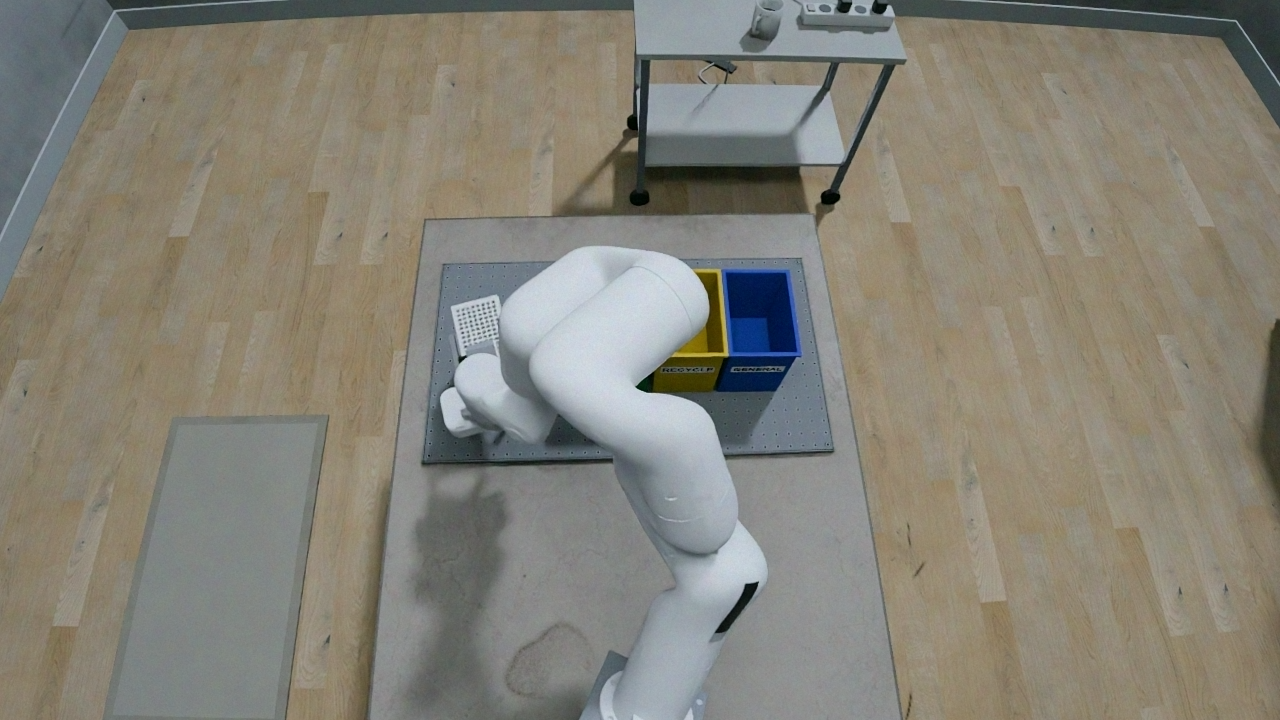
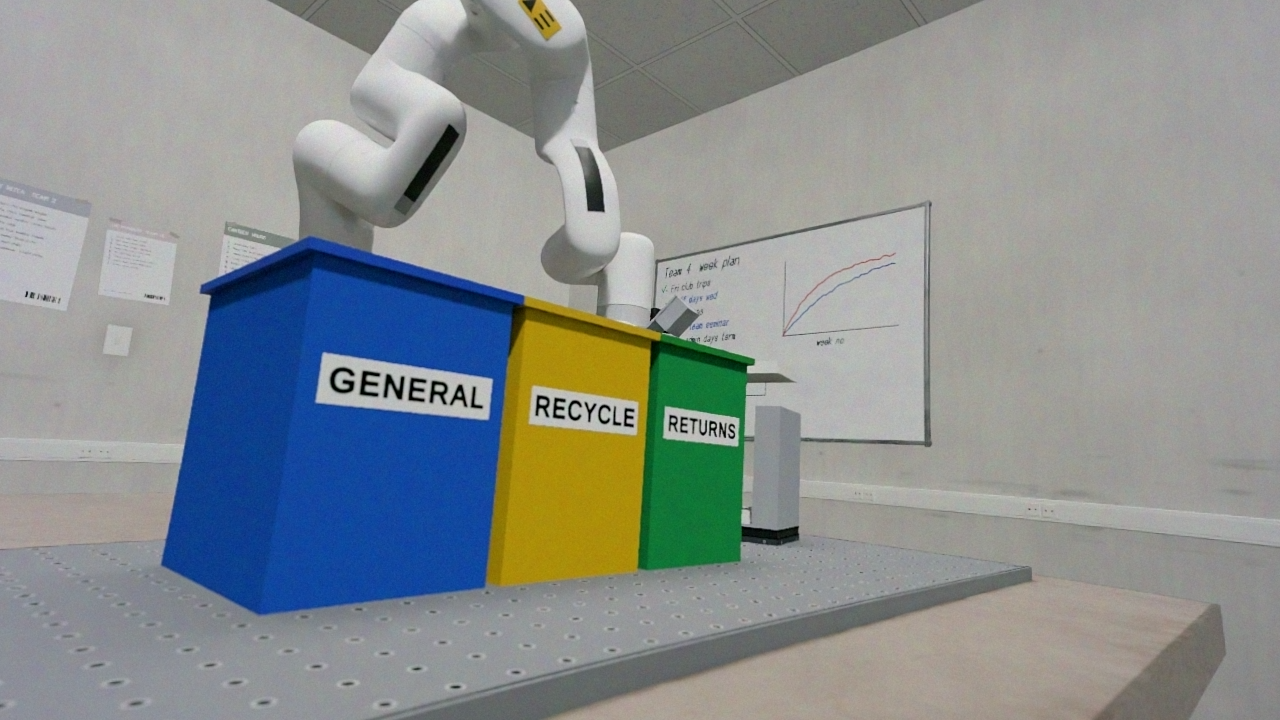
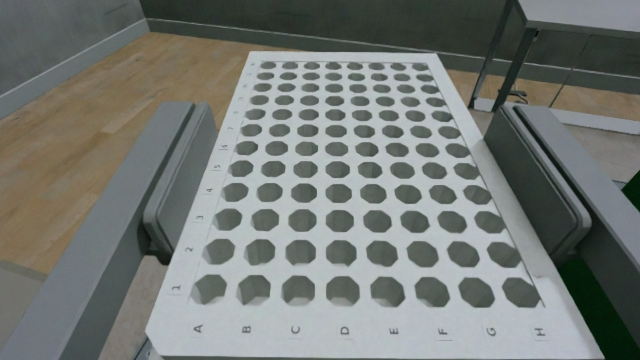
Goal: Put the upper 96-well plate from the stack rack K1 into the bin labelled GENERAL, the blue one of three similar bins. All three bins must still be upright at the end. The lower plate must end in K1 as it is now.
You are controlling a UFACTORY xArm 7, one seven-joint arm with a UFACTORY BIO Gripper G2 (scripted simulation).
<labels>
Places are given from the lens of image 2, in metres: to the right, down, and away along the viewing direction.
yellow recycle bin (image 2: 567,504): -0.05, 0.10, 0.45
blue general bin (image 2: 342,447): -0.15, 0.04, 0.35
green returns bin (image 2: 691,509): 0.04, 0.12, 0.54
The marked spots on the blue general bin and the yellow recycle bin are 0.16 m apart.
</labels>
